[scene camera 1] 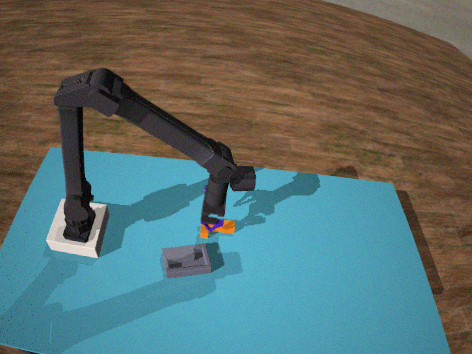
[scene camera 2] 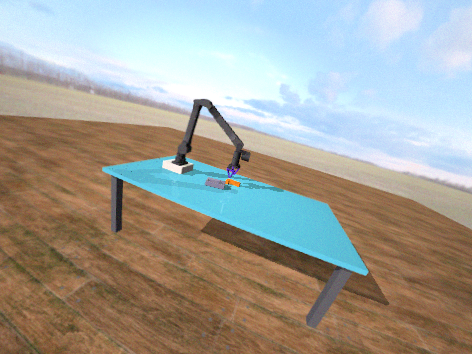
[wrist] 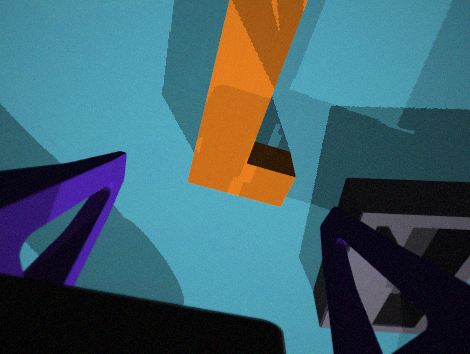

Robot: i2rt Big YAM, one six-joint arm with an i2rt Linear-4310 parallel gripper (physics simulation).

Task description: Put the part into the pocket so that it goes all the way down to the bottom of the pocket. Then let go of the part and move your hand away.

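Frame: origin at the arm's base, x ahead, y left, z up, level; centimetres.
Seen in the pictures: gripper, between the fingertips: [scene camera 1: 211, 217] [scene camera 2: 231, 176] [wrist: 232, 192]; arm's base, origin of its link: [scene camera 1: 80, 225] [scene camera 2: 179, 163].
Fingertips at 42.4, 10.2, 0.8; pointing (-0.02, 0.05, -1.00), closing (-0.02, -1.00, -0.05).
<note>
Offsets run from my fingertips to a thing's middle, as dx, dy, dz. Level surfaces: height alone.
The orange L-shaped part @(+2.7, -0.7, -5.0) [scene camera 1: 228, 227] [scene camera 2: 233, 183] [wrist: 225, 115] lies on the table, apart from the grey block. Its far end is cut off by the top of the wrist view. The grey block with the pocket @(-6.5, -14.4, -4.7) [scene camera 1: 189, 273] [scene camera 2: 215, 184] [wrist: 415, 191] sits beside the part. Dark shadows fall inside the pocket, and the right finger hides some of the block in the wrist view. My gripper [scene camera 1: 212, 226] [scene camera 2: 232, 173] [wrist: 232, 192] is open and empty, with purple fingers. It hangs above the part's short-leg end, which shows between the fingertips in the wrist view.
The arm's white base block [scene camera 1: 74, 245] [scene camera 2: 176, 167] stands at the left of the blue table @(dz -6.5) [scene camera 1: 325, 280] [scene camera 2: 280, 220]. The grey block is close to the right finger in the wrist view. Arm shadows cross the table.
</note>
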